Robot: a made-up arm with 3 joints. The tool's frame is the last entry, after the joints. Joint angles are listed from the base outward. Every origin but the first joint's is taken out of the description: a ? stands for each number. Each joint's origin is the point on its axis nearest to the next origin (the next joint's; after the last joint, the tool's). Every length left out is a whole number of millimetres.
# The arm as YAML. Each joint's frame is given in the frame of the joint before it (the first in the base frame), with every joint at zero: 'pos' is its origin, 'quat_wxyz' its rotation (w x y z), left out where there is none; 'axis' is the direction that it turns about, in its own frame. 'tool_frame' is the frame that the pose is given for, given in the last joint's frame.
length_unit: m
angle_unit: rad
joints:
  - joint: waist
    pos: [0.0, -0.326, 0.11]
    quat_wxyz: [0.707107, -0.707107, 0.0, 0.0]
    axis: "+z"
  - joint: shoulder
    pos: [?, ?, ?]
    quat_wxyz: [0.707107, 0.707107, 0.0, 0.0]
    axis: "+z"
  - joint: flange
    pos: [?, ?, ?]
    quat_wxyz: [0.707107, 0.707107, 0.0, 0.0]
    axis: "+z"
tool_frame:
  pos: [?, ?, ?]
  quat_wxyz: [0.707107, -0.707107, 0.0, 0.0]
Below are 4 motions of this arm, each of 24 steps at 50 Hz.
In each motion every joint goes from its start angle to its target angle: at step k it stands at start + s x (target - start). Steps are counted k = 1, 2, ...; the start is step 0. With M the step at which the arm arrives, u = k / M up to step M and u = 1 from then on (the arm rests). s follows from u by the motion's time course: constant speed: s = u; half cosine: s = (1 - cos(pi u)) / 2; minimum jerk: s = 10 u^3 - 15 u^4 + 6 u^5.
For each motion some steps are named. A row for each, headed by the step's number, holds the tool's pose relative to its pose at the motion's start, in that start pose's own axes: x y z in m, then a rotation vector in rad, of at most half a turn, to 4 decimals.
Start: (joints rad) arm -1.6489 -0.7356 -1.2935
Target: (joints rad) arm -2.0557 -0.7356 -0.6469
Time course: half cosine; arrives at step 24
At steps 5, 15, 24:
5: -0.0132 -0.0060 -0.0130 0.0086 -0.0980 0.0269
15: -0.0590 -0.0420 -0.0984 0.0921 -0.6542 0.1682
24: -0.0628 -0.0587 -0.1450 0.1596 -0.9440 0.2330

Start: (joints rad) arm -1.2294 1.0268 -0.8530
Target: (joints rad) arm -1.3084 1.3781 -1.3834
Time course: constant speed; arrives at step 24
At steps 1, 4, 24:
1: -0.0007 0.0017 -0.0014 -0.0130 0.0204 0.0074
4: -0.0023 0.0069 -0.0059 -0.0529 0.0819 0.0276
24: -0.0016 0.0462 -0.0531 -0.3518 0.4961 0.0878

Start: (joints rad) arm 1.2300 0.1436 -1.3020
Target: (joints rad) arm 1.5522 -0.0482 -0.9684
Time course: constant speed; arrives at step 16
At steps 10, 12, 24:
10: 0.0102 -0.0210 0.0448 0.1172 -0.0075 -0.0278
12: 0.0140 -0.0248 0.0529 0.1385 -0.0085 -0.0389
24: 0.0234 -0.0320 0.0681 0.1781 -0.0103 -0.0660

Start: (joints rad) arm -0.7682 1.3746 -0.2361
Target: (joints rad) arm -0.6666 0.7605 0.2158
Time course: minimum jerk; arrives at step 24
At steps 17, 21, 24:
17: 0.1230 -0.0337 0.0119 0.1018 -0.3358 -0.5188
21: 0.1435 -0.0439 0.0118 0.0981 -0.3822 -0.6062
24: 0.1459 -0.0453 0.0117 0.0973 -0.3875 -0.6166

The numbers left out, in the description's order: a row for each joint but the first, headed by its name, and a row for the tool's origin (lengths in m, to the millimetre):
shoulder: -0.113 -0.065 0.0
flange: 0.104 0.291 0.0
tool: -0.127 0.07 0.0

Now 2 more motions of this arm.
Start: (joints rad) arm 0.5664 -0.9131 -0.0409
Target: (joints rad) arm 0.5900 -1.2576 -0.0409
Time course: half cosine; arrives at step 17
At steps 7, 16, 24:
7: 0.0372 0.0012 0.0004 -0.0020 0.0048 -0.1253
16: 0.1007 -0.0075 0.0004 -0.0068 0.0110 -0.3421
24: 0.1015 -0.0078 0.0004 -0.0069 0.0111 -0.3451

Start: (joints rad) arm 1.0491 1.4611 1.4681
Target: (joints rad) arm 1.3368 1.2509 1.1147
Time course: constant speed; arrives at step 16
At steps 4, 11, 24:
4: 0.0368 0.0013 -0.0011 -0.0415 0.0980 -0.0782
11: 0.1029 -0.0040 -0.0054 -0.0975 0.2776 -0.2226
24: 0.1504 -0.0143 -0.0108 -0.1239 0.4112 -0.3306

